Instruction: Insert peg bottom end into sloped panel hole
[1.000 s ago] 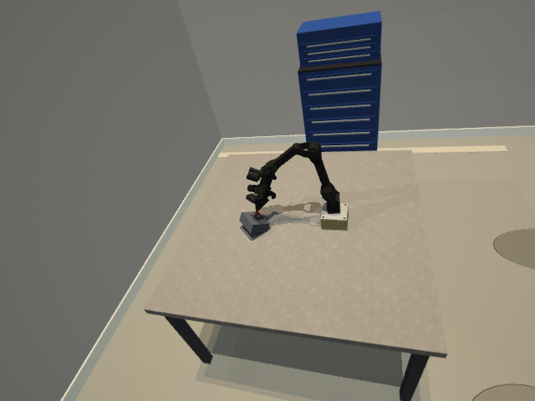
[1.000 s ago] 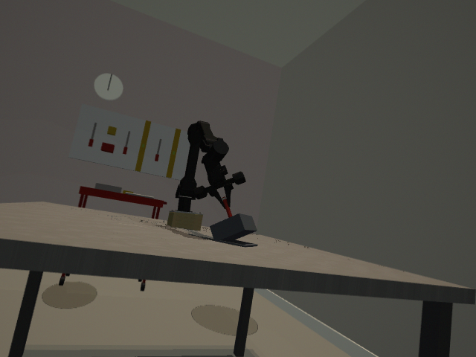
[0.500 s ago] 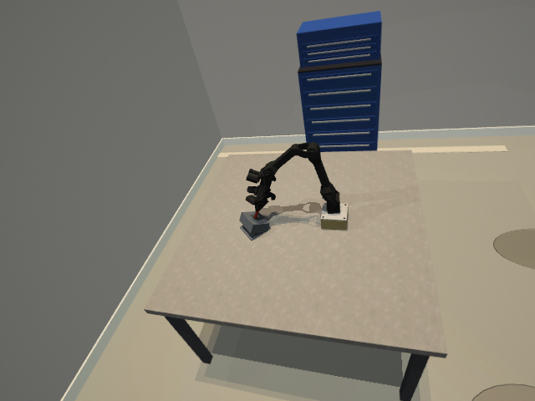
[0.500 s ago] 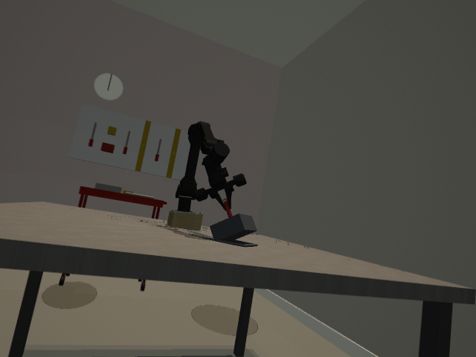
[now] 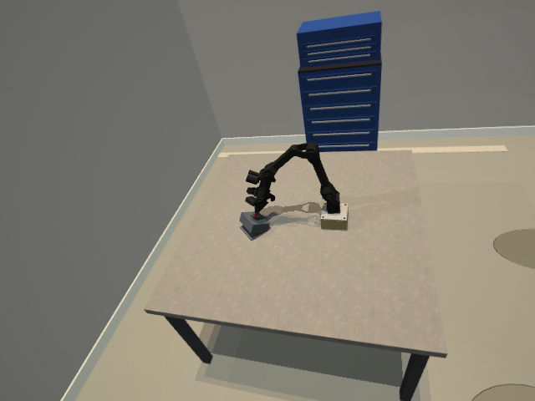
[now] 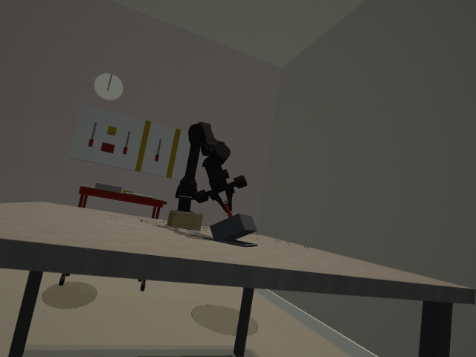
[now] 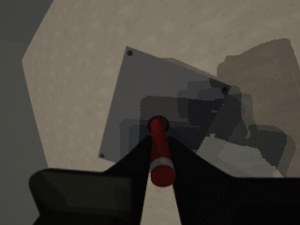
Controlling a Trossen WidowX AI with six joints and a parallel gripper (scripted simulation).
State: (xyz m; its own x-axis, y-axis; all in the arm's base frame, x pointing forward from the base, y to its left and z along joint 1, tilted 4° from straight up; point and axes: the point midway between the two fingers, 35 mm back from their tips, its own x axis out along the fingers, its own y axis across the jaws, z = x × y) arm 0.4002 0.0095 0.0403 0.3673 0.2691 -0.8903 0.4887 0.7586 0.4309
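Now: gripper tip 20 mm short of the grey sloped panel, 20 mm to the right of it and 50 mm above it. Also, from my gripper tip: thin dark base plate 30 mm ahead, 30 mm to the left, 100 mm below; round red peg 10 mm behind, 10 mm above.
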